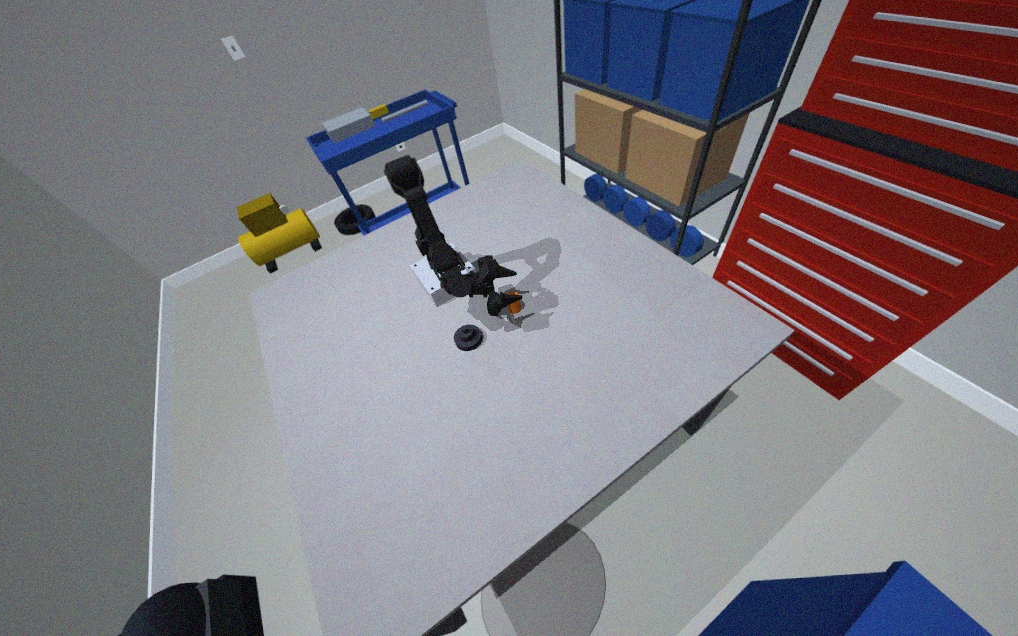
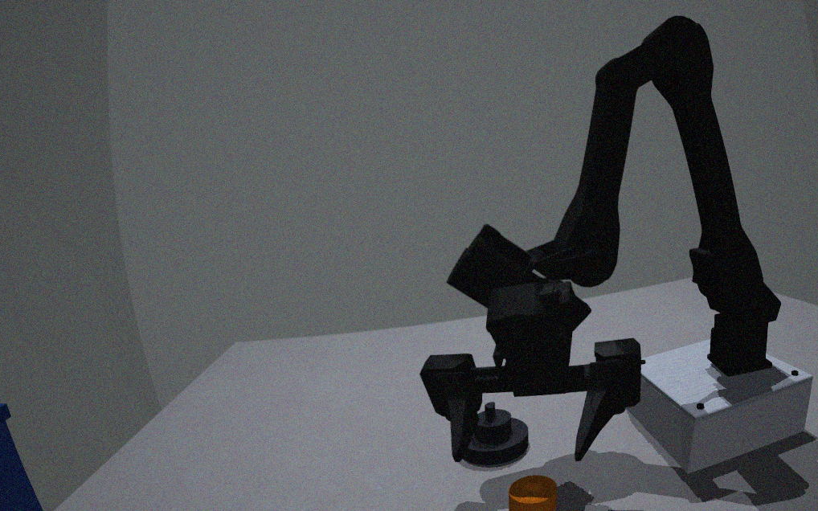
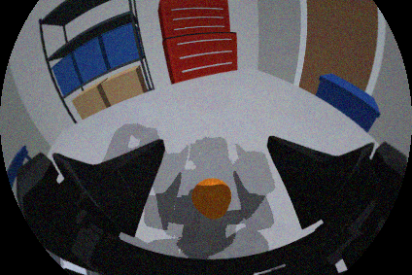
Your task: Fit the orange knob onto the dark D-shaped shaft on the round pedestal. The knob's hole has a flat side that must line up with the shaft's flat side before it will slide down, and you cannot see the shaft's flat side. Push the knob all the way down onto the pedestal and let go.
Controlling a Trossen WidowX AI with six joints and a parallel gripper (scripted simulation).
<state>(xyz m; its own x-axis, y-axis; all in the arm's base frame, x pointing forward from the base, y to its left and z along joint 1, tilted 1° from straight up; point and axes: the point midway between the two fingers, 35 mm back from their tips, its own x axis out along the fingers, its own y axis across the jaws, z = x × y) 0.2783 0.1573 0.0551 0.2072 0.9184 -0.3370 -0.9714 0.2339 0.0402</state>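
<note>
My gripper tip is 10 mm past the orange knob, 20 mm to the left of it and 80 mm above it. From my gripper tip the other things lie so: dark round pedestal: 30 mm ahead, 200 mm to the right, 80 mm below.
</note>
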